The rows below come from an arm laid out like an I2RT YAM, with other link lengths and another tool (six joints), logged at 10 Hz.
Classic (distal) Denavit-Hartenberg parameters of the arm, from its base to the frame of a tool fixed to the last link. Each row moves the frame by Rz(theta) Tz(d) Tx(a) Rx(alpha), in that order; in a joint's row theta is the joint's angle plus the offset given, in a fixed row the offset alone. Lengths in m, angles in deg.
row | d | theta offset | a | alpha
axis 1 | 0.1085 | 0.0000 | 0.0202 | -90.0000
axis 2 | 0.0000 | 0.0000 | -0.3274 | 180.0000
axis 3 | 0.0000 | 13.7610 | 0.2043 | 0.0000
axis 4 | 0.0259 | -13.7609 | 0.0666 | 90.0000
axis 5 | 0.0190 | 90.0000 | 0.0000 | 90.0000
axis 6 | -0.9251 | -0.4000 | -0.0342 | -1.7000
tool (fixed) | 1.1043 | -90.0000 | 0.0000 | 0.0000
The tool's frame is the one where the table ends.
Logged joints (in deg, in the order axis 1, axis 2, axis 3, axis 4, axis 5, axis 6), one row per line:
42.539, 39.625, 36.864, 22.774, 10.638, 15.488
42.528, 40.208, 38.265, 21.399, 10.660, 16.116
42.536, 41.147, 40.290, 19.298, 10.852, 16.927
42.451, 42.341, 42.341, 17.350, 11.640, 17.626
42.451, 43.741, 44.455, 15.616, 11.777, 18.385
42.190, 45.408, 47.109, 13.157, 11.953, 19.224
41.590, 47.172, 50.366, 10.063, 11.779, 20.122
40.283, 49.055, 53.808, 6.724, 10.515, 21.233
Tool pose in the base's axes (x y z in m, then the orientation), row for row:
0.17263, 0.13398, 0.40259, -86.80, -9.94, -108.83
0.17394, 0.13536, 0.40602, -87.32, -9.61, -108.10
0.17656, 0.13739, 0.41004, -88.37, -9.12, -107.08
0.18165, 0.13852, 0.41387, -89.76, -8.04, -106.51
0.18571, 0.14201, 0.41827, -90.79, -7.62, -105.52
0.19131, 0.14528, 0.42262, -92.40, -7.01, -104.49
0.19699, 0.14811, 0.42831, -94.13, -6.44, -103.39
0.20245, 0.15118, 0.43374, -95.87, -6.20, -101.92
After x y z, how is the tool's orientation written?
As a rotation vector, in degrees.
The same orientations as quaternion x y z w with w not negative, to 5 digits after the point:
-0.58363, -0.06683, -0.73175, 0.34563
-0.58774, -0.06468, -0.72761, 0.34781
-0.59518, -0.06142, -0.72119, 0.34910
-0.60362, -0.05407, -0.71626, 0.34595
-0.61081, -0.05127, -0.70991, 0.34685
-0.62103, -0.04712, -0.70229, 0.34480
-0.63189, -0.04323, -0.69405, 0.34227
-0.64333, -0.04160, -0.68393, 0.34152

